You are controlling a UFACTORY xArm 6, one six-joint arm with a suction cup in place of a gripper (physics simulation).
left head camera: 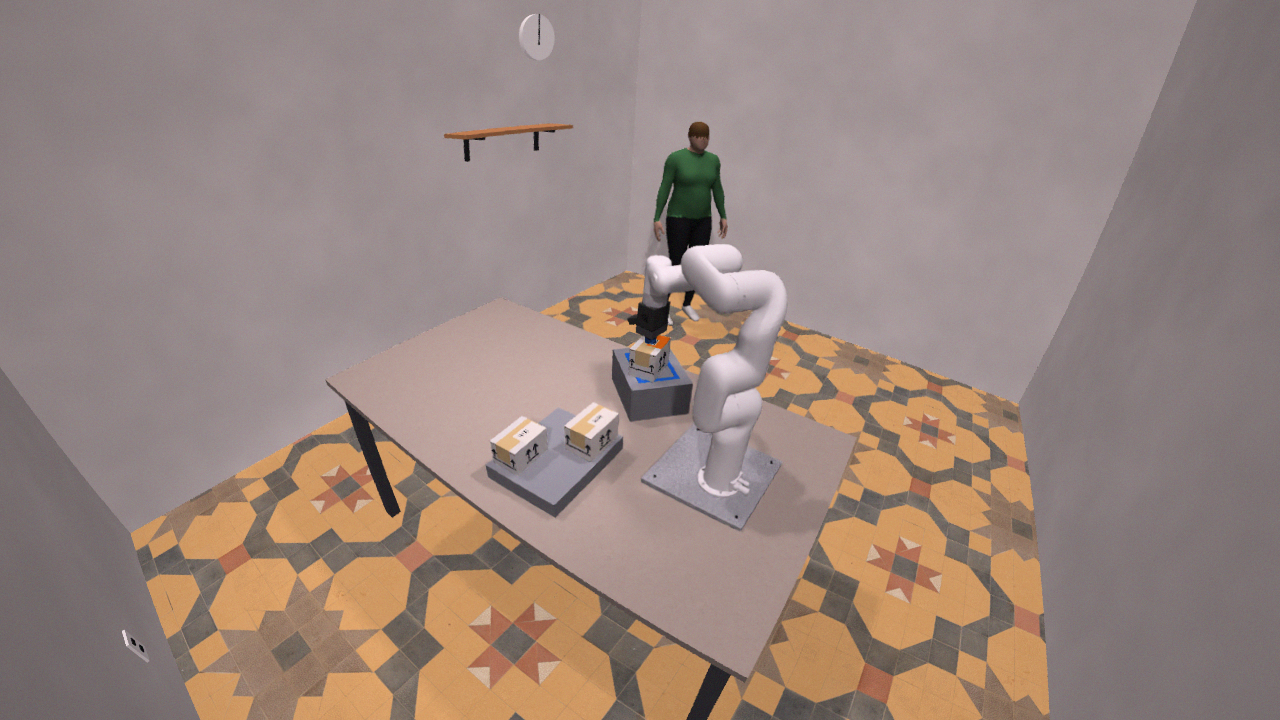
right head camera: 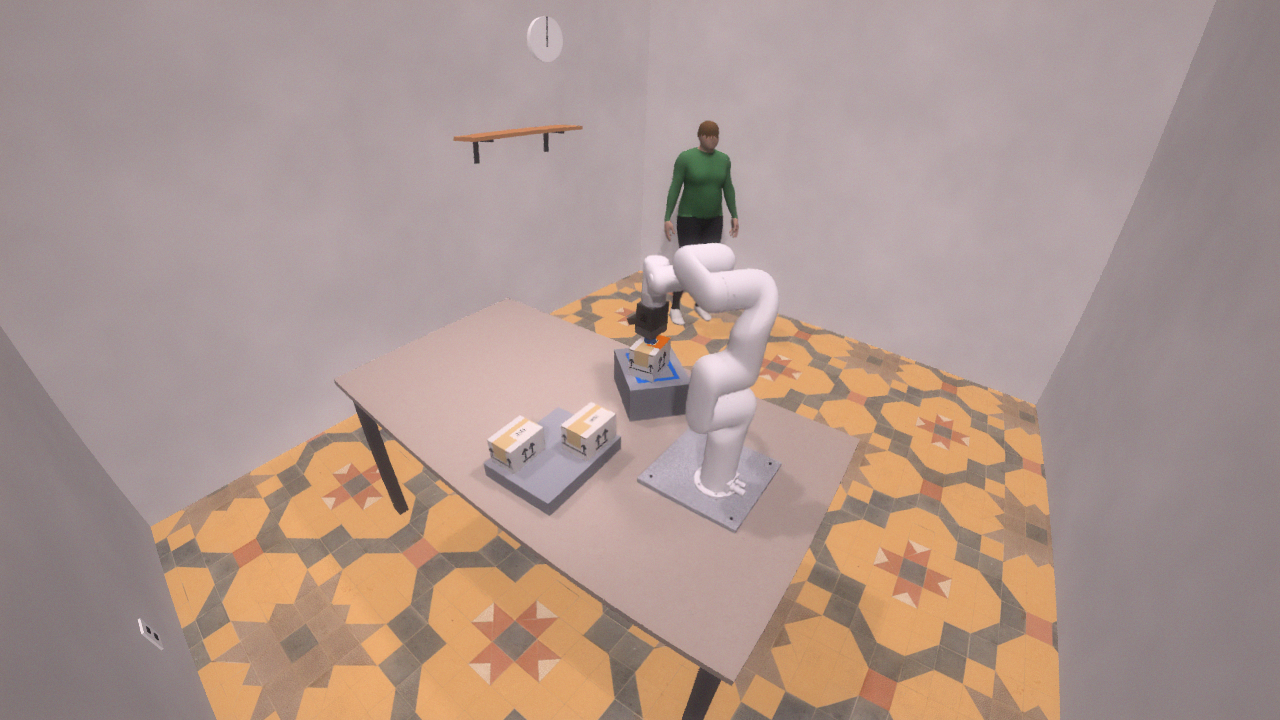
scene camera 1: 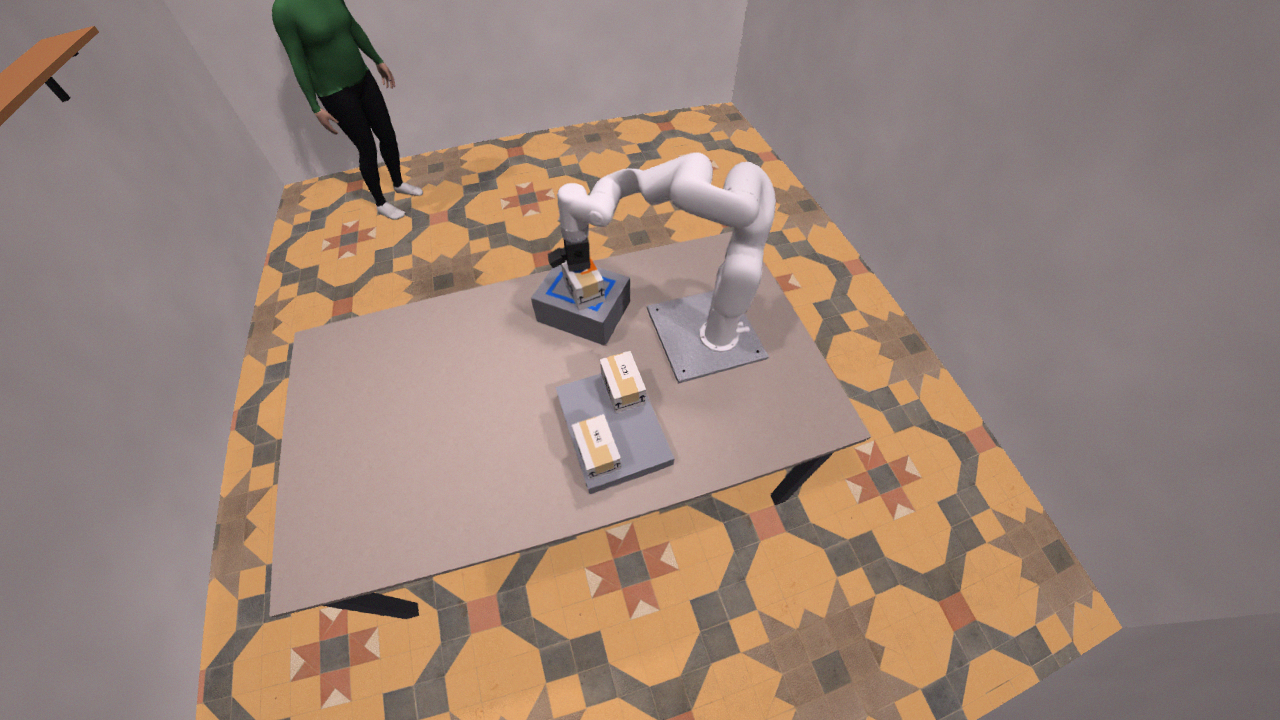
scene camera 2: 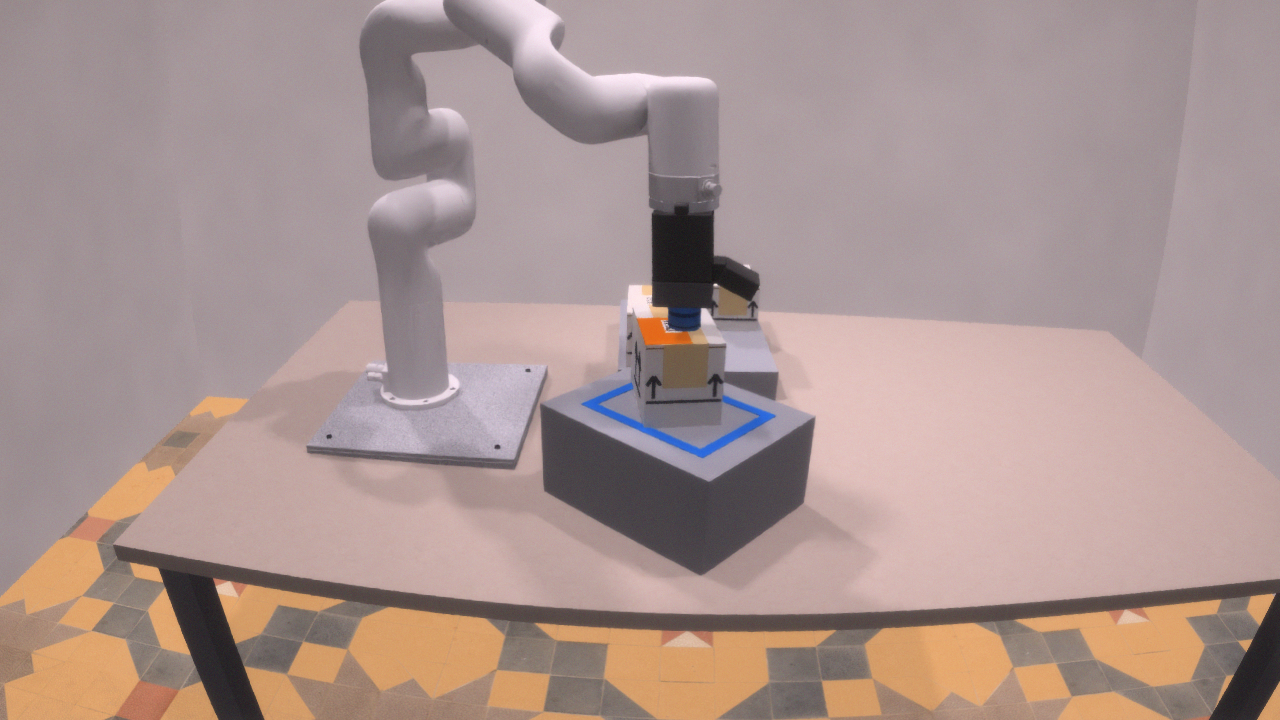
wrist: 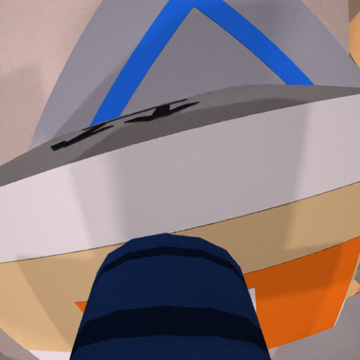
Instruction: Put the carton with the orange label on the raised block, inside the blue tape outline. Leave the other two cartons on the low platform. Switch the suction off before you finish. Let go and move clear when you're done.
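Frame: origin at the arm's base, x ahead, y left, z up, level; centimetres.
Where they show: hand, tool point: (left head camera: 649, 344) (right head camera: 649, 344) (scene camera 1: 578, 271) (scene camera 2: 684, 336); arm's base, link origin: (left head camera: 719, 481) (right head camera: 716, 482) (scene camera 1: 718, 336) (scene camera 2: 420, 392).
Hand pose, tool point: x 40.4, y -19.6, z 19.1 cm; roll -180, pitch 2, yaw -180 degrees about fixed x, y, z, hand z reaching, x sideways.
Note:
Things, the pixels of their top centre, and the offset from my tool point. "*": a spot on its surface instead. Level surfaces: height alone.
- carton with the orange label, top centre: (scene camera 2: 677, 323) (scene camera 1: 581, 270) (right head camera: 650, 343) (left head camera: 651, 343) dx -0.9, dy +0.8, dz +1.3 cm
- raised grey block, top centre: (scene camera 2: 678, 410) (scene camera 1: 580, 287) (right head camera: 651, 365) (left head camera: 651, 365) dx -0.2, dy -1.4, dz -8.4 cm
- blue tape outline, surface spot: (scene camera 2: 644, 430) * dx -3.5, dy -7.0, dz -8.4 cm
- low platform, top centre: (scene camera 2: 692, 332) (scene camera 1: 612, 421) (left head camera: 556, 450) (right head camera: 553, 450) dx -0.7, dy +42.8, dz -15.7 cm
- table, surface height: dz -20.5 cm
My suction cup (scene camera 2: 684, 317) (wrist: 167, 300) sits on the top of the carton with the orange label (left head camera: 648, 358) (scene camera 1: 586, 288) (scene camera 2: 684, 371) (wrist: 190, 185) and holds it. The carton is upright, over the raised grey block (left head camera: 657, 402) (scene camera 1: 572, 322) (scene camera 2: 626, 483). It is turned at an angle to the blue tape outline (scene camera 2: 644, 430) (wrist: 131, 70), and its lower edge looks close to one tape line in scene camera 2. I cannot tell whether its underside touches the block. Two other cartons, one (left head camera: 519, 443) (scene camera 1: 597, 445) and another (left head camera: 591, 430) (scene camera 1: 622, 380), stand on the low platform (left head camera: 554, 497) (scene camera 1: 646, 447).
The arm's base plate (left head camera: 671, 483) (scene camera 1: 689, 362) (scene camera 2: 429, 438) is bolted to the table (left head camera: 447, 358) (scene camera 1: 402, 447) beside the raised block. A person in a green sweater (left head camera: 693, 183) (right head camera: 703, 183) stands behind the table. A wooden shelf (left head camera: 508, 131) hangs on the wall.

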